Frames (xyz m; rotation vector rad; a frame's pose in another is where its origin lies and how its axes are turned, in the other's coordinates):
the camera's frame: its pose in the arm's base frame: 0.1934 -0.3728 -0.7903 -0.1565 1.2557 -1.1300
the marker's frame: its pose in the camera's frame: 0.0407 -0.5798 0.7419 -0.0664 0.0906 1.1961
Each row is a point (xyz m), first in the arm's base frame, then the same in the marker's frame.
Working: the arm's base frame: its pose in the marker's frame: -0.0868 0.8161 -0.7852 -0.5489 -1.1596 0.0550

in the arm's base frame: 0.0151 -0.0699 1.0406
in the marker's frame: -1.0120 1.1580 -0.4461
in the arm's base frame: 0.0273 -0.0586 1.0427
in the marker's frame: -1.0061 1.1725 -0.4400
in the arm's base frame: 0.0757 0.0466 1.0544
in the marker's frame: -0.9716 1.2837 -0.4414
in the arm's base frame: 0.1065 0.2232 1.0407
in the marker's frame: -0.9052 1.4414 -0.4964
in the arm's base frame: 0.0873 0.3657 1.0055
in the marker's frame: -0.8486 1.5455 -0.5851
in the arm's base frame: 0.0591 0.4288 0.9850
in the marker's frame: -0.8273 1.5835 -0.6426
